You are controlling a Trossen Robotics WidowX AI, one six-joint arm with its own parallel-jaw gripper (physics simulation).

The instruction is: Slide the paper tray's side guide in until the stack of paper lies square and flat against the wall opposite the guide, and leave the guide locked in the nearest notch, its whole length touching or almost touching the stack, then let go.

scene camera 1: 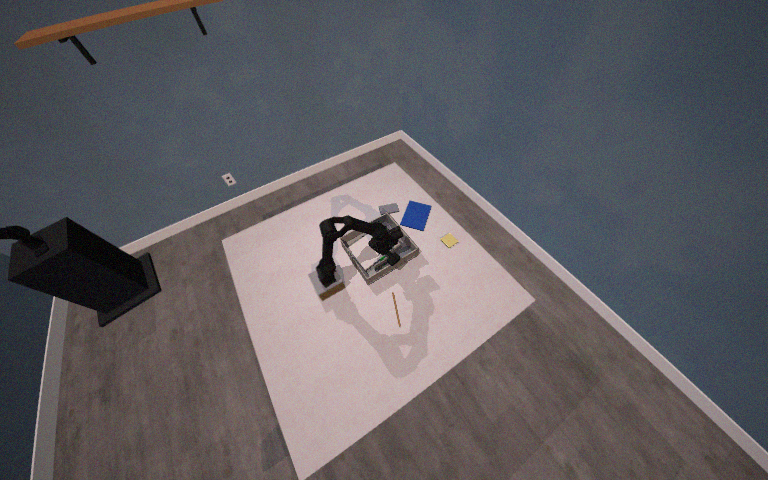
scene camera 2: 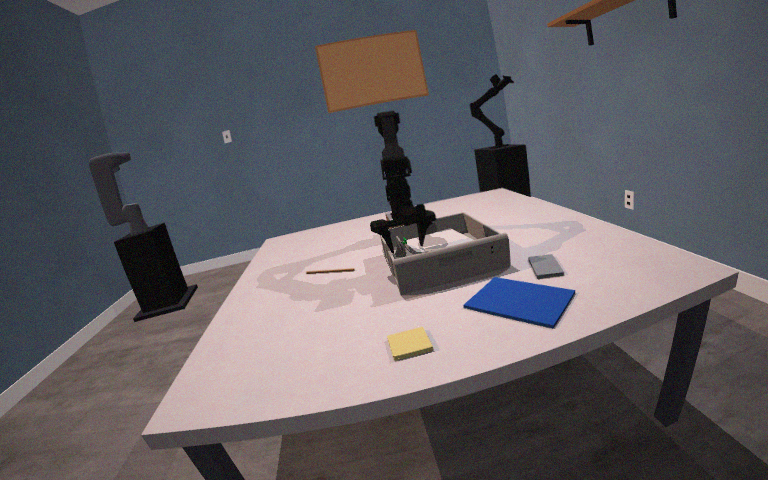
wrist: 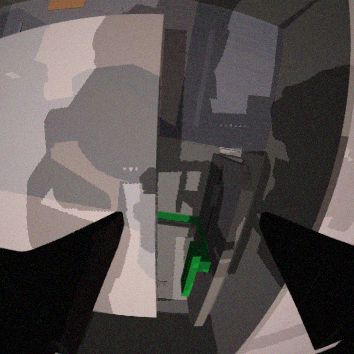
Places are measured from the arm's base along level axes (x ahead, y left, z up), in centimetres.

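Pixels of known places: gripper, fingertip midpoint: [scene camera 1: 385, 258] [scene camera 2: 407, 249] [wrist: 192, 219]; arm's base, link origin: [scene camera 1: 327, 279].
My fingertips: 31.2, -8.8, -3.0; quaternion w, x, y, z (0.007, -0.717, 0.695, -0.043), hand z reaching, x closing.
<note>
For each thing: its top centre in the pictures, then the offset to it from my fingertips, as dx, dy, dz.
- grey paper tray, top centre: [scene camera 2: 435, 230] [scene camera 1: 378, 241] +2.4, +8.8, +4.3
- white paper stack, top centre: [wrist: 42, 197] [scene camera 2: 442, 244] [scene camera 1: 373, 246] +0.5, +11.2, -1.2
- dark side guide, top centre: [wrist: 203, 278] [scene camera 2: 402, 239] [scene camera 1: 383, 258] -2.0, -0.3, +2.8
- blue folder, top centre: [scene camera 2: 520, 297] [scene camera 1: 416, 214] +37.0, +13.0, -4.5
- yellow pad, top centre: [scene camera 2: 408, 340] [scene camera 1: 449, 240] +37.8, -13.8, -4.2
- small grey box, top centre: [scene camera 2: 545, 264] [scene camera 1: 388, 208] +27.4, +28.4, -4.3
- brown pencil-like stick, top centre: [scene camera 2: 329, 270] [scene camera 1: 396, 308] -13.3, -23.2, -4.6
The grey paper tray [scene camera 1: 370, 278] [scene camera 2: 453, 264] [wrist: 320, 105] stands on the table. The white paper stack [scene camera 1: 360, 246] [scene camera 2: 455, 240] [wrist: 127, 95] lies in it; its guide-side edge looks straight in the wrist view. The dark side guide [scene camera 2: 399, 246] [wrist: 243, 197] with its green lever [scene camera 1: 382, 259] [wrist: 192, 270] stands near the tray's right wall in the wrist view, with a strip of tray floor between it and the stack. My gripper [scene camera 2: 406, 247] [wrist: 192, 219] is open and empty, low over the tray, fingertips on either side of the guide, the left one over the paper. The opposite wall is outside the wrist view.
A blue folder [scene camera 1: 416, 215] [scene camera 2: 519, 301], a yellow pad [scene camera 1: 449, 240] [scene camera 2: 410, 343] and a small grey box [scene camera 1: 388, 208] [scene camera 2: 545, 266] lie around the tray. A brown pencil-like stick [scene camera 1: 396, 309] [scene camera 2: 330, 271] lies on the other side.
</note>
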